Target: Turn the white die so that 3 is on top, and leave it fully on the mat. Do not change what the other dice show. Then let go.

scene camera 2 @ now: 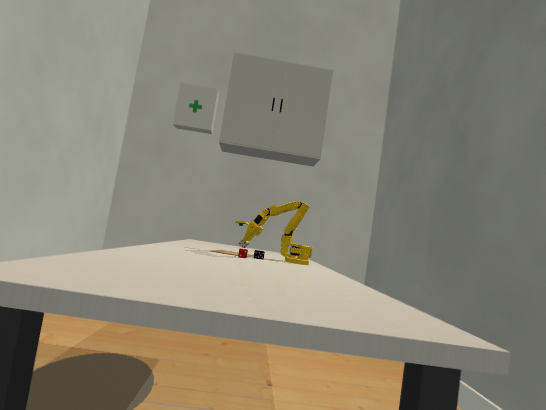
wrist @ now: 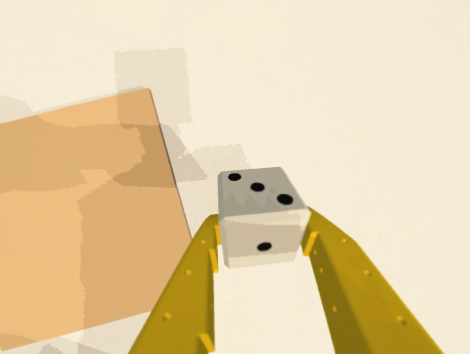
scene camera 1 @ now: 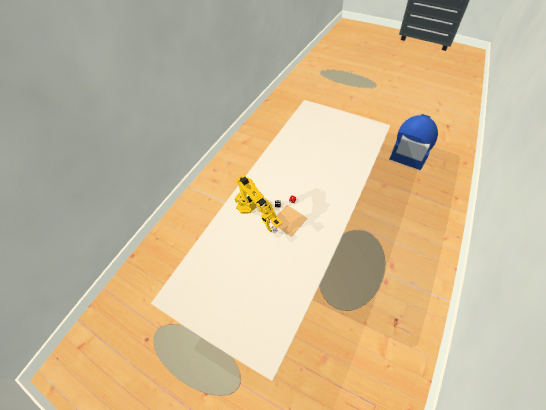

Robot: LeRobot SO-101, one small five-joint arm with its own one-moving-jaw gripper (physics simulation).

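Seen in the pictures: hand at its tool point: (scene camera 2: 242, 242) (wrist: 221, 224) (scene camera 1: 275, 227); arm's base at its link origin: (scene camera 2: 291, 262) (scene camera 1: 249, 207).
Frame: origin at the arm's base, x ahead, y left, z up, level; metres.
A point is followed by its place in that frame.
Note:
The white die (wrist: 265, 225) @[y -0.083, x 0.203, z 0.062 m] (scene camera 1: 274, 229) @[y -0.088, x 0.209, z 0.057 m] (scene camera 2: 243, 244) @[y -0.067, x 0.201, z 0.038 m] is held between both jaws of my gripper (wrist: 263, 237) @[y -0.068, x 0.204, z 0.046 m] (scene camera 1: 273, 228) @[y -0.068, x 0.204, z 0.046 m] (scene camera 2: 244, 242), which press on its two sides. In the wrist view a three-pip face shows at the upper part of the die, and a one-pip face is turned to the camera. The die hangs above the table beside the orange-brown mat (wrist: 40, 225) @[y 0.040, x 0.241, z 0.004 m] (scene camera 1: 295, 221) @[y 0.031, x 0.269, z 0.004 m] (scene camera 2: 223, 252) @[y 0.083, x 0.268, z 0.004 m], past its edge. The pips are too small to read in the scene views, and the die's other faces are hidden.
A black die (scene camera 1: 277, 203) @[y 0.075, x 0.138, z 0.030 m] (scene camera 2: 259, 254) @[y 0.099, x 0.135, z 0.017 m] stands near the arm's base side of the mat. A red die (scene camera 1: 293, 199) @[y 0.138, x 0.204, z 0.029 m] (scene camera 2: 243, 253) @[y 0.161, x 0.193, z 0.016 m] stands near the mat's far corner. Both are on the white table (scene camera 1: 235, 295) @[y -0.454, x 0.197, z 0.000 m] (scene camera 2: 280, 300) @[y 0.896, x 0.123, z 0.000 m]. Shadows of the arm fall across the mat.

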